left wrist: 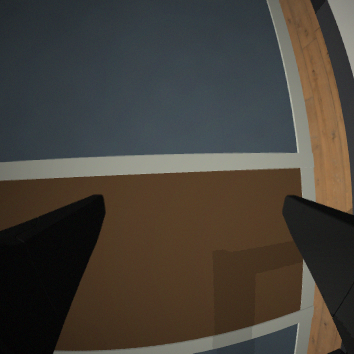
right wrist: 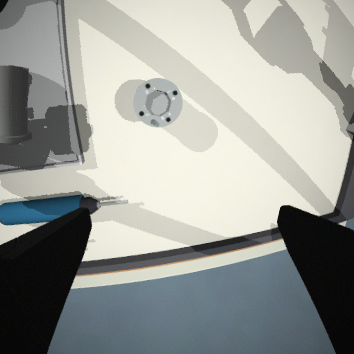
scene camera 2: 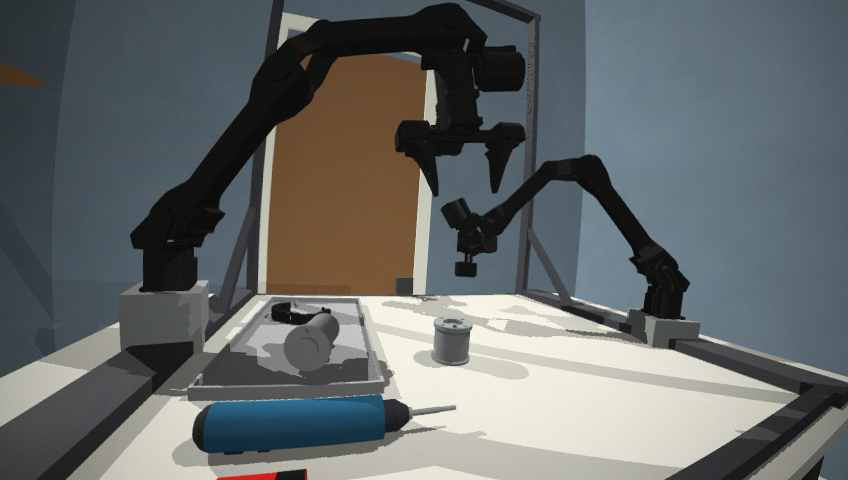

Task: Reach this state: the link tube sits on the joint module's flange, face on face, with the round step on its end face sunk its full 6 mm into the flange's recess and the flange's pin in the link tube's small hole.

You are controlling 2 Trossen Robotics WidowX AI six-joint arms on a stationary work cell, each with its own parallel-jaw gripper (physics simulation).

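Pixels of known places: left gripper, fingertip midpoint: (left wrist: 196, 204); right gripper, fingertip midpoint: (right wrist: 186, 216) (scene camera 2: 466, 194); left arm's base at its link origin: (scene camera 2: 662, 314); right arm's base at its link origin: (scene camera 2: 169, 286).
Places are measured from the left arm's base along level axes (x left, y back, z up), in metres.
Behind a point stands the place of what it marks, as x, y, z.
Observation:
The grey joint module (scene camera 2: 452, 339) @(0.190, -0.459, -0.014) stands upright on the white table, flange up; the right wrist view shows its flange (right wrist: 158, 102) with a recess, a small pin and several holes. The grey link tube (scene camera 2: 312, 344) @(0.276, -0.640, -0.012) lies on its side in the tray (scene camera 2: 290, 351) @(0.278, -0.671, -0.026), also at the left edge of the right wrist view (right wrist: 13, 105) @(0.221, -0.643, -0.005). My right gripper (scene camera 2: 462, 175) @(0.196, -0.454, 0.203) hangs open and empty high above the table, over the joint module. My left gripper (scene camera 2: 465, 269) is open and empty in the air at the back, facing the door (left wrist: 158, 253).
A blue screwdriver (scene camera 2: 295, 422) @(0.407, -0.586, -0.023) lies near the front edge, below the tray; it also shows in the right wrist view (right wrist: 46, 208) @(0.373, -0.578, -0.019). A black curved part (scene camera 2: 295, 310) @(0.108, -0.764, -0.030) lies at the tray's far end. A red object (scene camera 2: 262, 475) @(0.463, -0.578, -0.023) peeks in at the bottom edge. Dark rails border the table.

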